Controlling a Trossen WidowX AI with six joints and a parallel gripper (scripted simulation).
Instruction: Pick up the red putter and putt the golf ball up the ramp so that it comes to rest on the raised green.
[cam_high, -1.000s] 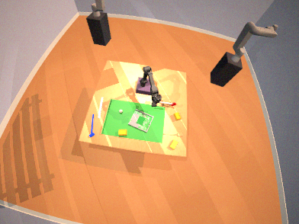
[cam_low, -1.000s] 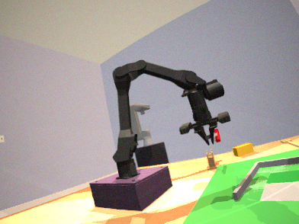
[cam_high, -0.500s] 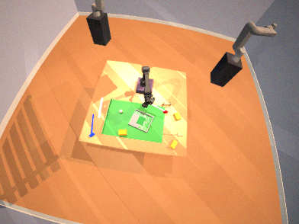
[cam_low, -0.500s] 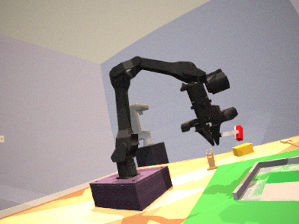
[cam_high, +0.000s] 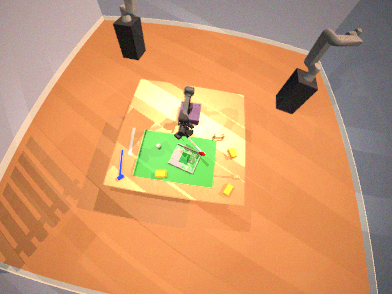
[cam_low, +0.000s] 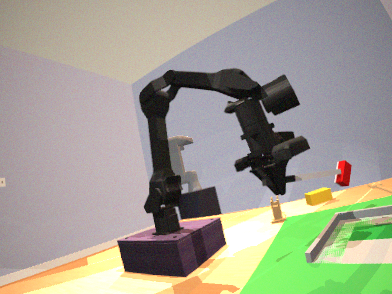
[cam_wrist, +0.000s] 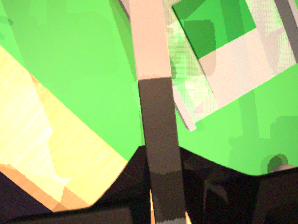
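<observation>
The red putter lies 60 mm ahead of my gripper tip, 100 mm to the left of it and 10 mm above it. Also, from my gripper tip: white golf ball (130 mm ahead, 220 mm to the right, 100 mm below); then blue putter (410 mm ahead, 490 mm to the right, 120 mm below).
</observation>
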